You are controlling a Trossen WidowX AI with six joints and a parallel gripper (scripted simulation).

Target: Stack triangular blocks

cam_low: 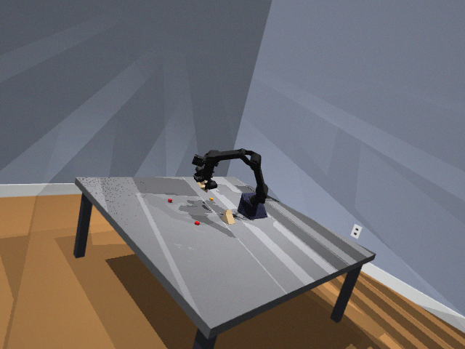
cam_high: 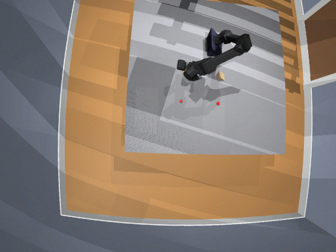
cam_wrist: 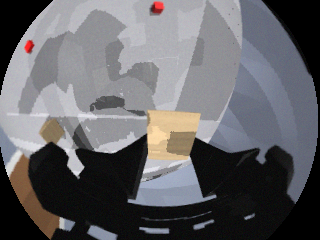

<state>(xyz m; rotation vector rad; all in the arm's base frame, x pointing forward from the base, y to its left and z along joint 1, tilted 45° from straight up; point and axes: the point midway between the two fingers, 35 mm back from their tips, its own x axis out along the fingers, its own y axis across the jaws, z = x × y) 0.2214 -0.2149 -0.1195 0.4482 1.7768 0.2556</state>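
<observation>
Now: gripper tip 90 mm past the small orange piece, 90 mm above it and 10 mm to the right of it.
</observation>
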